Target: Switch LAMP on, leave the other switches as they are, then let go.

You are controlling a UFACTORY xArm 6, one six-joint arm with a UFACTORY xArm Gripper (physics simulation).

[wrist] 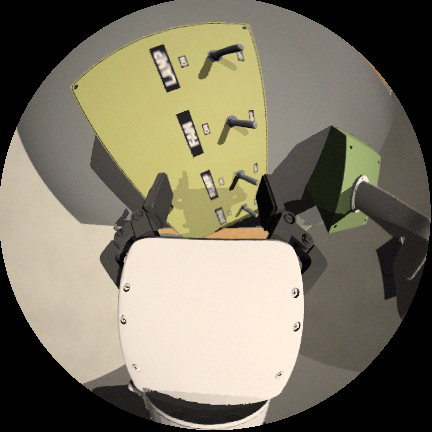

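Pixels of known places: gripper, fingertip midpoint: (213,182); arm's base, origin of the base link: (358,193).
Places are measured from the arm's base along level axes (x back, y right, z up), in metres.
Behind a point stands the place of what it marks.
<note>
The yellow-green switch panel (125,110) {x -0.597, y 0.083, z -0.008 m} fills the upper middle of the view. The LAMP label (164,68) {x -0.544, y 0.136, z -0.031 m} is at its far end, and the LAMP lever (227,52) {x -0.464, y 0.162, z -0.028 m} beside it leans right, over its OFF mark and away from its ON mark (183,61) {x -0.520, y 0.146, z -0.039 m}. The FAN lever (243,123) {x -0.427, y 0.055, z -0.025 m} also leans right, as do the third lever (247,178) {x -0.391, y -0.057, z -0.030 m} and the fourth lever (248,210) {x -0.353, y -0.171, z -0.034 m}; the labels of those two are too small to read surely. My gripper (213,182) {x -0.470, y 0.024, z 0.083 m} is open and empty over the near end of the panel, apart from the LAMP lever.
A green-faced box (361,160) {x -0.036, y 0.088, z -0.049 m} with a thick dark grey arm (392,204) {x -0.052, y 0.087, z 0.116 m} coming from it stands to the right. The grey housing (310,65) lies around the panel. A strip of wood (235,233) shows between the fingers' bases. A dark piece (387,270) is at lower right.
</note>
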